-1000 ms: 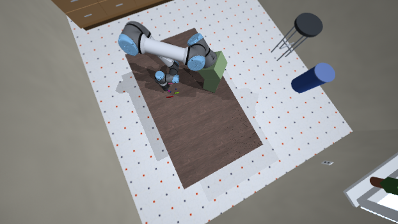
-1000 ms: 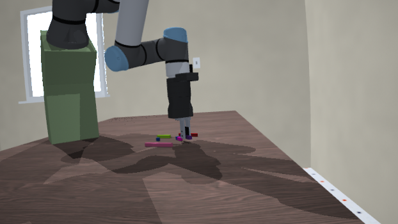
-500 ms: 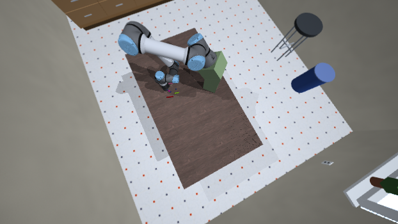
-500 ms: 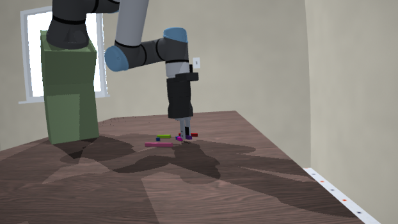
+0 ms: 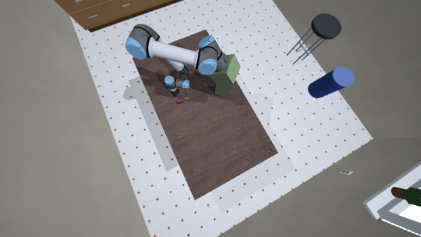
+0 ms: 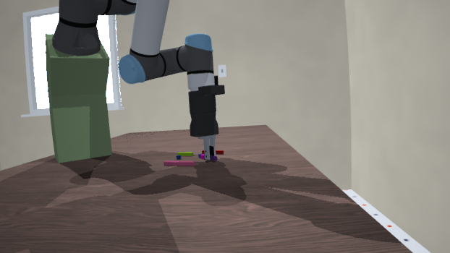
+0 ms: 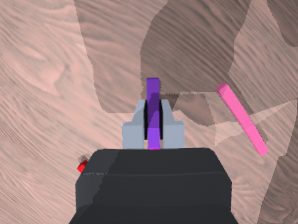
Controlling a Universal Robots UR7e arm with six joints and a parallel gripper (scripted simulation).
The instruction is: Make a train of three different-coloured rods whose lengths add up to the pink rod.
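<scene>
Now: the purple rod 10 mm below my hand. From my hand the other things lie so: magenta rod (30 mm to the left, 30 mm behind, 20 mm below); then red rod (100 mm to the left, 20 mm below, 10 mm behind); then pink rod (80 mm behind, 40 mm to the right, 20 mm below).
</scene>
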